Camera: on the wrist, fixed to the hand. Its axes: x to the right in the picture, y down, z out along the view.
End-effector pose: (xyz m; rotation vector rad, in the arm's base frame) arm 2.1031 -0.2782 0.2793 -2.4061 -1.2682 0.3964
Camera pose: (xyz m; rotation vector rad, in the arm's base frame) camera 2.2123 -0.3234 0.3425 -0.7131 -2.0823 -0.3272
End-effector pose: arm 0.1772 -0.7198 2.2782 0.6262 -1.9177 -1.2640
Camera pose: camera 0.2547 -0.7662 2.3773 2.5433 -1.0928 -1.3542
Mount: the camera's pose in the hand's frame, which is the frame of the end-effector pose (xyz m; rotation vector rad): 0.0183 0.0728 -0.1111 0.3243 0.4246 -1.5154
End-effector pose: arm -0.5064 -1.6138 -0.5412 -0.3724 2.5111 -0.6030
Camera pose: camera -0.5926 -1.5199 -0.4998 1.8797 -1.6571 1.4404
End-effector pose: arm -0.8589 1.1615 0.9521 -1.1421 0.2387 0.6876
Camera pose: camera -0.8711 1.0865 0.8416 -0.8307 -0.1869 -0.9067
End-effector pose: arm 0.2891 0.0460 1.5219 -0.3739 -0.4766 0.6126
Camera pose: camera 0.3276 0.0912 1.4017 0.2202 -0.1394 -0.8509
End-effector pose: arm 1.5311 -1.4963 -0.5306 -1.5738 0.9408 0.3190
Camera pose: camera 1.4576 -1.6027 -0.5661 -1.6365 -0.1081 -1.1890
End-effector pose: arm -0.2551 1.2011 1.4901 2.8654 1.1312 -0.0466
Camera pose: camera -0.1913 1.1680 1.6033 -1.1317 -2.4940 -0.2592
